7 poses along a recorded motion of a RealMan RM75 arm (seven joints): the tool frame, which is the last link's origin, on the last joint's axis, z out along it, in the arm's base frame.
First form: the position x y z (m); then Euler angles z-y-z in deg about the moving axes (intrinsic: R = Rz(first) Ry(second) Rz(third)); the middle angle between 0 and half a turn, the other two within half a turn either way.
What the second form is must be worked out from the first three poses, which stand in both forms.
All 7 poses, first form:
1: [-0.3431 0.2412 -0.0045 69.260 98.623 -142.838]
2: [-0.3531 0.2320 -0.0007 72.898 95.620 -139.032]
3: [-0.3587 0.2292 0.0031 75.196 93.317 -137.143]
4: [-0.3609 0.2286 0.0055 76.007 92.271 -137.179]
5: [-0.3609 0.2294 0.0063 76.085 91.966 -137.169]
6: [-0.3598 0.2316 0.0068 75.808 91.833 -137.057]
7: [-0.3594 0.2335 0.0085 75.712 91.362 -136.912]
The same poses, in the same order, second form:
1: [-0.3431 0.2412 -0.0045 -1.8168 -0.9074 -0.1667]
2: [-0.3531 0.2320 -0.0007 -1.7198 -0.8503 -0.1862]
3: [-0.3587 0.2292 0.0031 -1.6558 -0.8210 -0.1961]
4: [-0.3609 0.2286 0.0055 -1.6291 -0.8226 -0.2015]
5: [-0.3609 0.2294 0.0063 -1.6212 -0.8226 -0.2059]
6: [-0.3598 0.2316 0.0068 -1.6177 -0.8207 -0.2133]
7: [-0.3594 0.2335 0.0085 -1.6056 -0.8185 -0.2240]
